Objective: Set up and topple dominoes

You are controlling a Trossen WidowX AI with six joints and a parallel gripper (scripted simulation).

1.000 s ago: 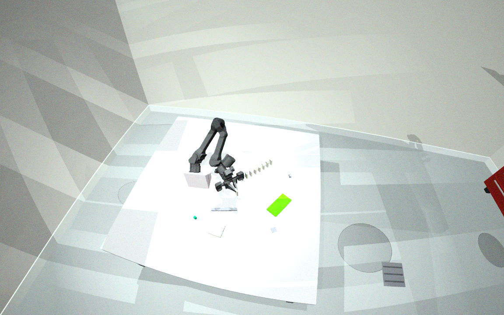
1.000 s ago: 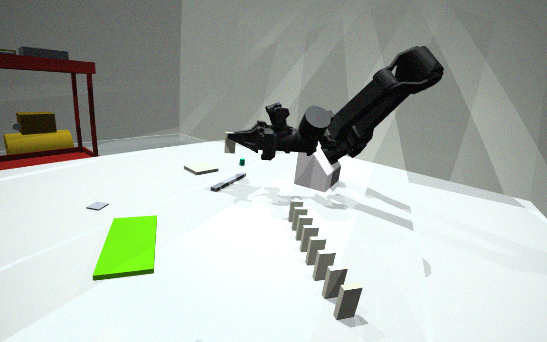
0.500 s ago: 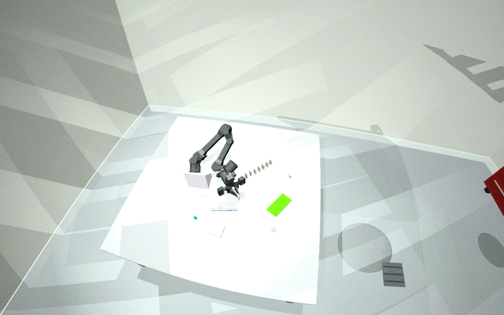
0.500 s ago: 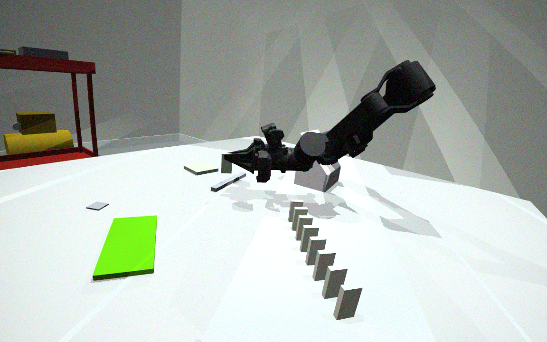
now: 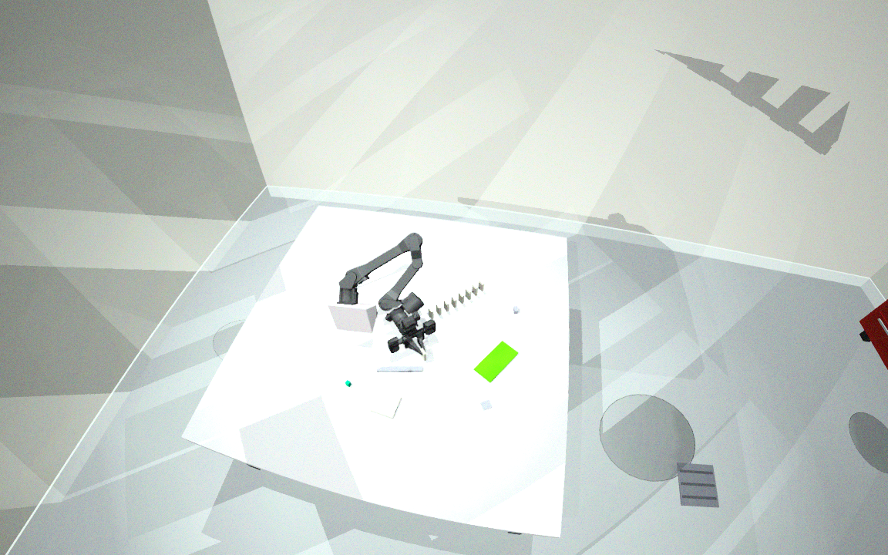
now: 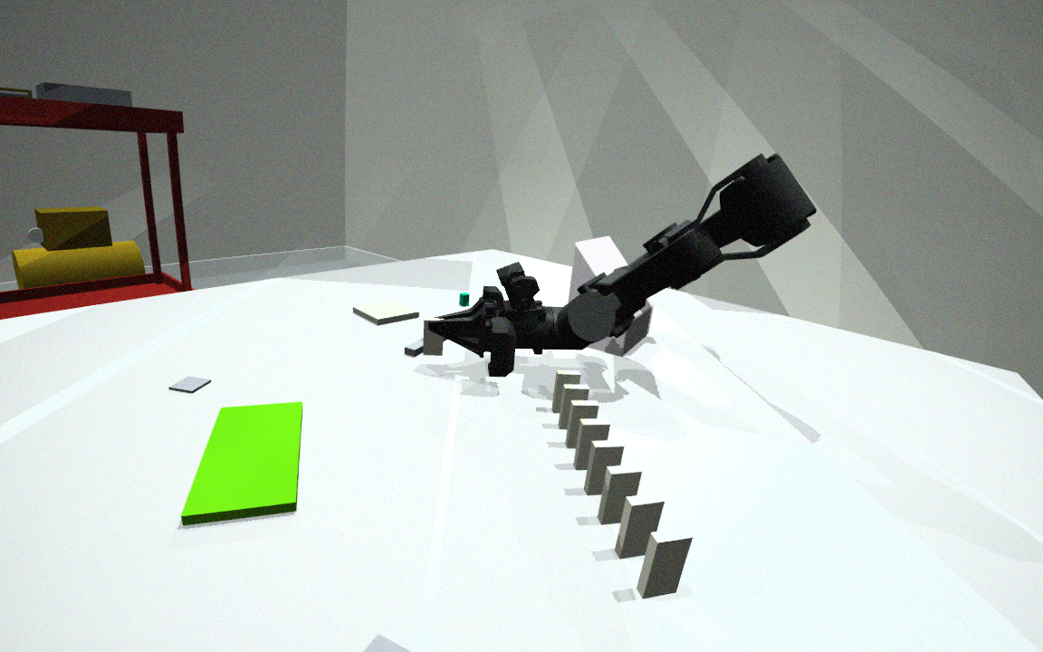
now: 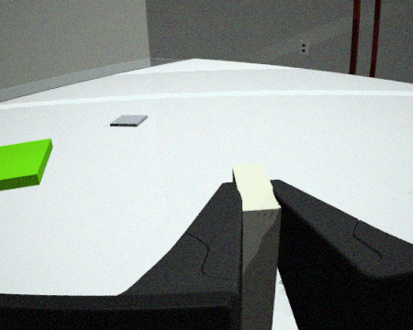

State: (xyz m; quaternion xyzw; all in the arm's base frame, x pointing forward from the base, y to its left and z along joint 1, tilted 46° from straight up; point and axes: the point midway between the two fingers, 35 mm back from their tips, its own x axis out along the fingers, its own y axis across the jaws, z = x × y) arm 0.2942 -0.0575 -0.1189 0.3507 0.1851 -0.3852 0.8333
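Now: gripper tip 80 mm past the grey bar, 50 mm to the left of it and 50 mm above it. From my gripper tip the other things lie so: green slab (260 mm ahead, 30 mm to the left, 50 mm below); small grey tile (230 mm ahead, 140 mm to the right, 50 mm below); flat cream tile (100 mm behind, 190 mm to the right, 50 mm below).
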